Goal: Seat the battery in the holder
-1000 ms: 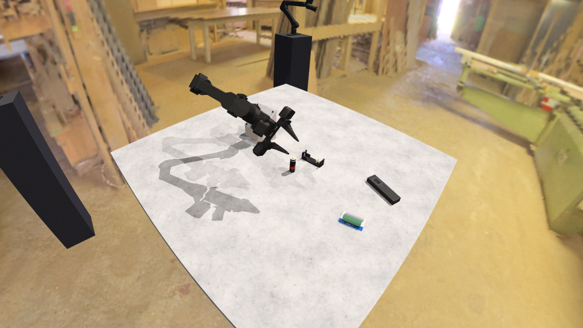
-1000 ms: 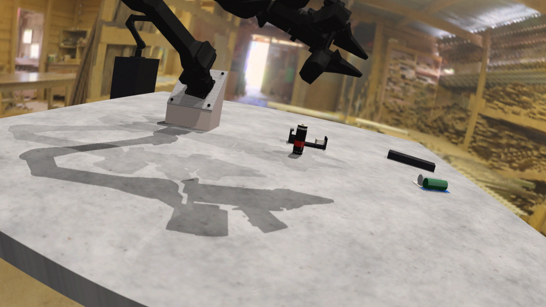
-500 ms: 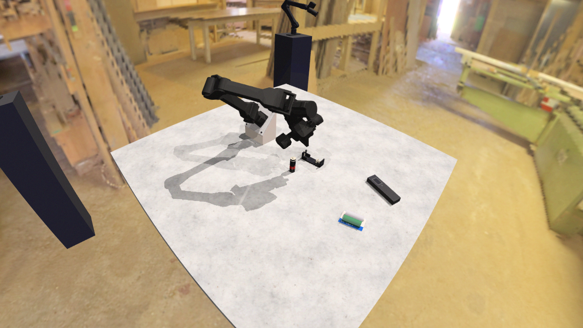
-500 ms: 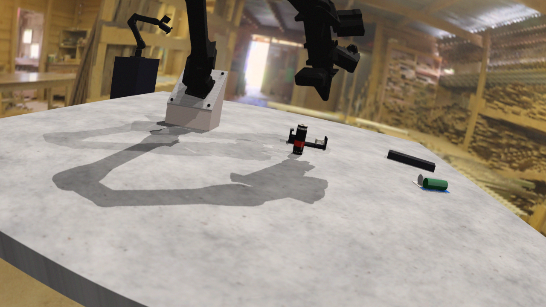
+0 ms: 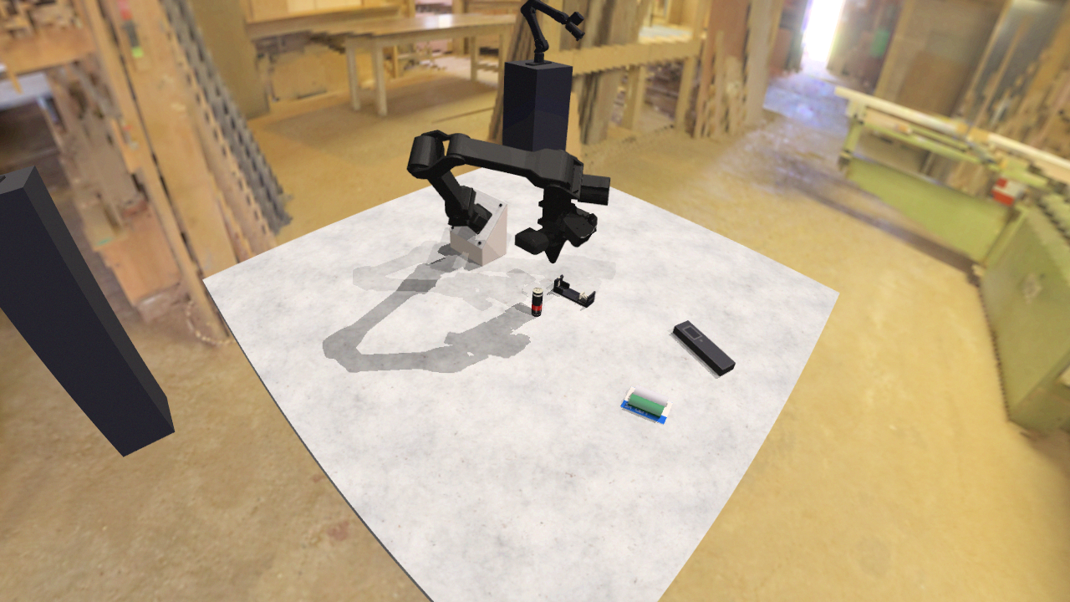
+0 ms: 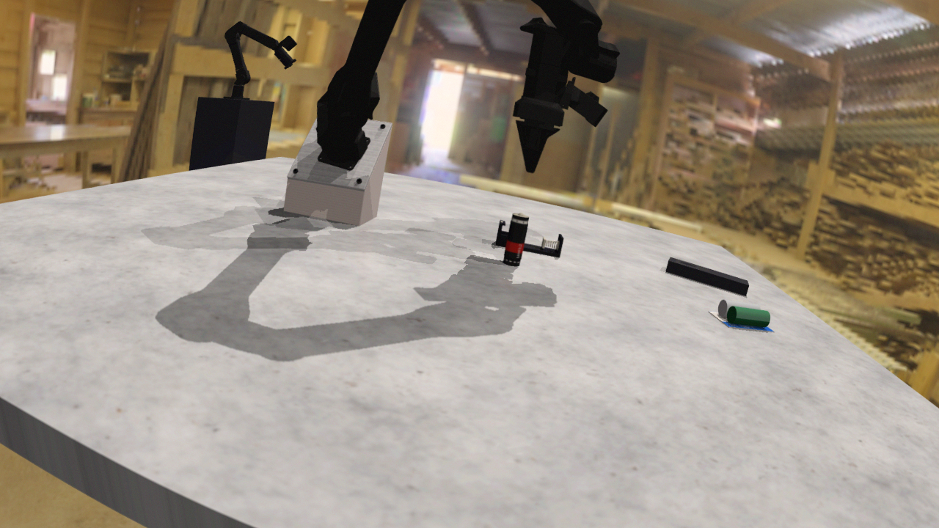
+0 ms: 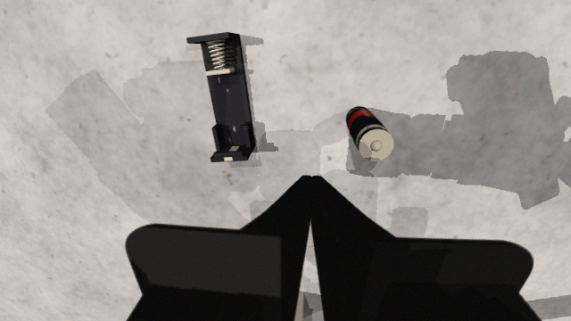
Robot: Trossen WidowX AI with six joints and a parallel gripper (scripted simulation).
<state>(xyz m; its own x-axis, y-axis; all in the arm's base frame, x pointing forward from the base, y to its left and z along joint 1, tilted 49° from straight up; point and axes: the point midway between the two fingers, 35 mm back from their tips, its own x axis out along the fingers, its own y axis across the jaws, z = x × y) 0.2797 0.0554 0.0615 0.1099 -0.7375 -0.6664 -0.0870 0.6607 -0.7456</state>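
The battery is 40 mm to the right of my gripper tip and 90 mm below it. Round my gripper tip: grey metal contact: 30 mm ahead, 80 mm to the left, 110 mm below; then black bar-shaped device: 330 mm ahead, 160 mm to the left, 110 mm below.
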